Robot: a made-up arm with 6 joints.
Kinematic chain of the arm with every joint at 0, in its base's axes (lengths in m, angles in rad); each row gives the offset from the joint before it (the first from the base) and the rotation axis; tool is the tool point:
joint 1: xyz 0 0 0.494 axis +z
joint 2: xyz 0 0 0 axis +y
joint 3: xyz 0 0 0.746 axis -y
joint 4: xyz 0 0 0 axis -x
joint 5: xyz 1.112 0 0 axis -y
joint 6: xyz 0 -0.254 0 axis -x
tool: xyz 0 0 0
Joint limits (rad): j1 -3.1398..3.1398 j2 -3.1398..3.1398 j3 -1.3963..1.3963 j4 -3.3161..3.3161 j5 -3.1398..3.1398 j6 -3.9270..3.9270
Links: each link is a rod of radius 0.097 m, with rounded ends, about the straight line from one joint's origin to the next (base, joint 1, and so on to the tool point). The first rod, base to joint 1, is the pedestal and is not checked.
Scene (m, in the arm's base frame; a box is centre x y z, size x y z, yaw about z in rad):
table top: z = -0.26
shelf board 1: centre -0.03 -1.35 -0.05 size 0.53 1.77 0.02 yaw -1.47
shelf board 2: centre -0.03 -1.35 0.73 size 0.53 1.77 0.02 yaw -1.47
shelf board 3: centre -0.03 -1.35 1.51 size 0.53 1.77 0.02 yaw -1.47
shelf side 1: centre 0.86 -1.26 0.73 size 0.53 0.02 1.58 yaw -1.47
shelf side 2: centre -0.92 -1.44 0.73 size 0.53 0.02 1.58 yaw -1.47
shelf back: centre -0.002 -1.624 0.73 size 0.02 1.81 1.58 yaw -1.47
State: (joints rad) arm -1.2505 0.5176 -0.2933 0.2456 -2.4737 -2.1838
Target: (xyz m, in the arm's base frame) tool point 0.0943 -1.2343 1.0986
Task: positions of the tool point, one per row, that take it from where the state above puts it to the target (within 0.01 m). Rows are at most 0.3 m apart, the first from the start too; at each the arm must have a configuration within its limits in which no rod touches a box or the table.
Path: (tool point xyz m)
1: 0.1313 -0.9994 0.3948
2: 0.0968 -0.7945 0.3788
3: 0.1092 -0.8531 0.6053
4: 0.0925 -0.8492 0.8522
5: 0.0480 -0.7763 1.0986
6: 0.0721 -0.9192 1.1348
7: 0.0887 -1.0745 1.1353
8: 0.0944 -1.2343 1.0986

